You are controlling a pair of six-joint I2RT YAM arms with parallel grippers.
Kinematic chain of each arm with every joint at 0, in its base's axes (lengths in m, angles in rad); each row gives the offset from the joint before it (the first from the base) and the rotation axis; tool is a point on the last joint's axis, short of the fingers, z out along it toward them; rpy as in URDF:
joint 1: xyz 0 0 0.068 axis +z
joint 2: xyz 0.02 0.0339 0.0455 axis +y
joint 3: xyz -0.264 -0.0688 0 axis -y
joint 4: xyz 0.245 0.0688 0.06 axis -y
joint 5: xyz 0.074 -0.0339 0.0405 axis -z
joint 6: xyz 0.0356 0 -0.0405 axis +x
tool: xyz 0 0 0 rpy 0 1.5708 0
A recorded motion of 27 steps. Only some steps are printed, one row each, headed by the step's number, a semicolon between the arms.
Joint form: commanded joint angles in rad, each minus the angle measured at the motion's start. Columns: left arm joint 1, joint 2, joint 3, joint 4, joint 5, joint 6; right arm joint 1, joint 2, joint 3, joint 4, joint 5, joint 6.
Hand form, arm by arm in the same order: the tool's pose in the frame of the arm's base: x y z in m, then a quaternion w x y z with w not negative. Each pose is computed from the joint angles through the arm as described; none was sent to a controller.
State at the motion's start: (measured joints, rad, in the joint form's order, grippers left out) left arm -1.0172 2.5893 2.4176 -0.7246 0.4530 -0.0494; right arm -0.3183 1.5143 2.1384 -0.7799 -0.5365 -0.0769
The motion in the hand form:
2: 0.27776 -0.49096 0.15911 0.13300 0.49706 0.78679 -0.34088; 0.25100 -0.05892 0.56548 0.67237 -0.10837 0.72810 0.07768
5: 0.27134 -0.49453 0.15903 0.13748 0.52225 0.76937 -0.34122; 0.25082 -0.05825 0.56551 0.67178 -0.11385 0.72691 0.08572
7: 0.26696 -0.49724 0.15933 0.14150 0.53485 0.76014 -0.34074; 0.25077 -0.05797 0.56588 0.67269 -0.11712 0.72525 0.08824
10: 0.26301 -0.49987 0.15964 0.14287 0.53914 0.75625 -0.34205; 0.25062 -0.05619 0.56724 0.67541 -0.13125 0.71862 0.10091
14: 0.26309 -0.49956 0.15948 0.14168 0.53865 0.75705 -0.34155; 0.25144 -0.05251 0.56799 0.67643 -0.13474 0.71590 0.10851
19: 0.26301 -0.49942 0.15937 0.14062 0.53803 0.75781 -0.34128; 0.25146 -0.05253 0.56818 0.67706 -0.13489 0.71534 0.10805
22: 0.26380 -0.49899 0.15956 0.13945 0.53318 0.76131 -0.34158; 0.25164 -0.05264 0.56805 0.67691 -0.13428 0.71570 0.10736
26: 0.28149 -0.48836 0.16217 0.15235 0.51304 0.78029 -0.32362; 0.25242 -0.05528 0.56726 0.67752 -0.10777 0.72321 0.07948
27: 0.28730 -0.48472 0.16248 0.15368 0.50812 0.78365 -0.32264; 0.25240 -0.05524 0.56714 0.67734 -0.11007 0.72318 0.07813
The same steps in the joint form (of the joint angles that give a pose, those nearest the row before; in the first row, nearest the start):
2: -0.0099 0.0522 0.0076 -0.0259 0.0214 -0.0011; 0.0137 -0.0240 0.0218 0.0107 -0.0286 -0.0092
5: -0.0225 0.0527 0.0077 -0.0256 0.0290 0.0496; 0.0137 -0.0240 0.0217 0.0107 -0.0481 -0.0065
7: -0.0317 0.0526 0.0080 -0.0225 0.0286 0.0732; 0.0138 -0.0240 0.0217 0.0142 -0.0564 -0.0065
10: -0.0401 0.0526 0.0080 -0.0171 0.0282 0.0759; 0.0160 -0.0240 0.0217 0.0267 -0.0931 -0.0046
14: -0.0397 0.0526 0.0079 -0.0198 0.0282 0.0751; 0.0305 -0.0240 0.0217 0.0340 -0.0950 0.0050
19: -0.0397 0.0526 0.0080 -0.0217 0.0282 0.0736; 0.0305 -0.0240 0.0217 0.0359 -0.0946 0.0050
22: -0.0381 0.0522 0.0079 -0.0217 0.0271 0.0626; 0.0305 -0.0237 0.0217 0.0355 -0.0927 0.0046
26: -0.0038 0.0466 0.0103 -0.0332 -0.0130 0.0523; 0.0305 -0.0236 0.0218 0.0290 -0.0145 0.0031
27: 0.0084 0.0458 0.0103 -0.0351 -0.0126 0.0519; 0.0305 -0.0237 0.0217 0.0279 -0.0157 -0.0027

